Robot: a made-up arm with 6 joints. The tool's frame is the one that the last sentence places.
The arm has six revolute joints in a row. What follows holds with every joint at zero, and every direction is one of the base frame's.
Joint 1 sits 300 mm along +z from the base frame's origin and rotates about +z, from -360 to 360 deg.
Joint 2 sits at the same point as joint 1 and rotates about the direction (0, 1, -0.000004), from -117.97 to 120 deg.
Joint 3 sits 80 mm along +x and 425 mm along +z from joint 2 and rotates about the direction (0, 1, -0.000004), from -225 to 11 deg.
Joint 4 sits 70 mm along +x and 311 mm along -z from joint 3 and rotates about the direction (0, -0.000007, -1), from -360 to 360 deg.
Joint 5 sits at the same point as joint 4 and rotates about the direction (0, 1, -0.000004), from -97 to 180 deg.
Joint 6 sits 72 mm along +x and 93 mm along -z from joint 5 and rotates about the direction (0, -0.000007, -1), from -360 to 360 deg.
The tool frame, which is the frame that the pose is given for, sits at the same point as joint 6; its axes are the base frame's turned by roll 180, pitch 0 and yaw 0 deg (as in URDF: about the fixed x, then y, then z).
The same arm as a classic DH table. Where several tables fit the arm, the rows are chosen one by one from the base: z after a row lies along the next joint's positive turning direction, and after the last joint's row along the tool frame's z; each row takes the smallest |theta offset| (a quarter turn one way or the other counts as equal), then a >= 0, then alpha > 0; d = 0 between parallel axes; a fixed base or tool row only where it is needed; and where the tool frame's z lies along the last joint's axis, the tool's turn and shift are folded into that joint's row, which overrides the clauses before.
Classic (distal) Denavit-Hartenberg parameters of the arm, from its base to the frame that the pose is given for. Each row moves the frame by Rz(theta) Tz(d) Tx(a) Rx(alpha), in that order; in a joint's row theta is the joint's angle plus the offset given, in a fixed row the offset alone. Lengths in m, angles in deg.
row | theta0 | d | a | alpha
joint 1 | 0 | 0.3 | 0 | -90
joint 2 | -79.34 | 0 | 0.4325 | 0
joint 3 | 79.34 | 0 | 0.07 | -90
joint 4 | 0 | 0.311 | 0 | 90
joint 5 | 0 | 0 | 0.072 | -90
joint 6 | 0 | 0.093 | 0 | 0
Joint limits (deg, base to tool): -360..360 -117.97..120 -225..11 -360..360 -97..180 -360..360

